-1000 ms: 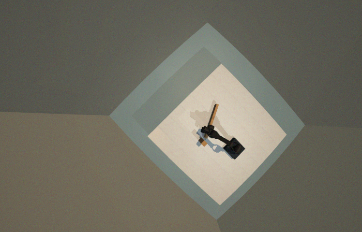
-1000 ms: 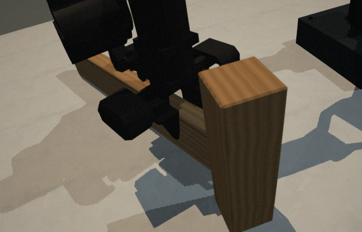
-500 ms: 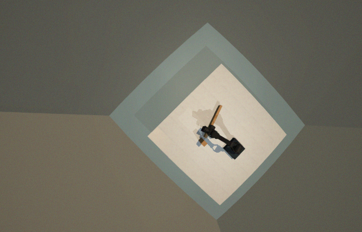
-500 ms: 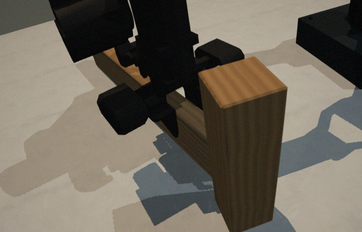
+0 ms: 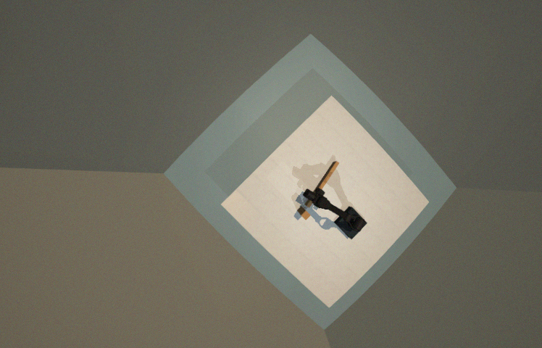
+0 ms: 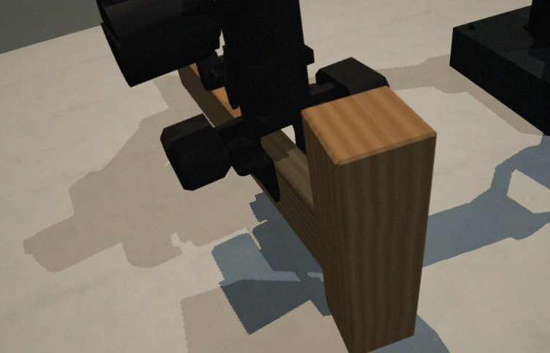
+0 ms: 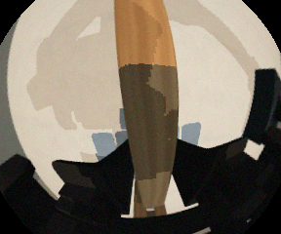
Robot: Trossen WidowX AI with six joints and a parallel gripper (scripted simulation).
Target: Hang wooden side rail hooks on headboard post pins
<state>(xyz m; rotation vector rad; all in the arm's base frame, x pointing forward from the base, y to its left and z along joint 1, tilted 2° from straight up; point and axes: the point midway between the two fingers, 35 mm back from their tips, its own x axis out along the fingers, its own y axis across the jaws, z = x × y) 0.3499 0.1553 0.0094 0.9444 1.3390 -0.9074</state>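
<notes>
Now: gripper tip 13 cm to the right of the wooden headboard post, 6 cm below it and 4 cm past it.
</notes>
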